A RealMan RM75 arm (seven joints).
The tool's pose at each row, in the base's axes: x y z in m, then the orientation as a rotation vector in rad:
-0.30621, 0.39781, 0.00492, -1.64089, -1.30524, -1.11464
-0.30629, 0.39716, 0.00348, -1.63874, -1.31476, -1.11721
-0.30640, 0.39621, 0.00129, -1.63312, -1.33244, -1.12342
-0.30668, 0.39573, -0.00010, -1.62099, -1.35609, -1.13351
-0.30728, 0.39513, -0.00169, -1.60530, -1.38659, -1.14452
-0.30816, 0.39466, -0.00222, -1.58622, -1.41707, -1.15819
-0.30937, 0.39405, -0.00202, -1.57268, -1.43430, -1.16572
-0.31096, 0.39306, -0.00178, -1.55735, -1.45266, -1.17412
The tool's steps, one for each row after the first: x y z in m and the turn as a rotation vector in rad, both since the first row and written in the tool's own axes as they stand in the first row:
-0.00157, 0.00010, -0.00012, 0.00041, -0.00270, -0.00802
-0.00395, 0.00026, -0.00027, 0.00122, -0.00630, -0.02382
-0.00544, 0.00014, -0.00029, 0.00392, -0.00787, -0.04656
-0.00720, -0.00027, -0.00041, 0.00843, -0.01069, -0.07505
-0.00794, -0.00102, -0.00082, 0.01304, -0.01087, -0.10536
-0.00807, -0.00209, -0.00166, 0.01732, -0.00951, -0.12297
-0.00833, -0.00346, -0.00294, 0.02206, -0.00752, -0.14212

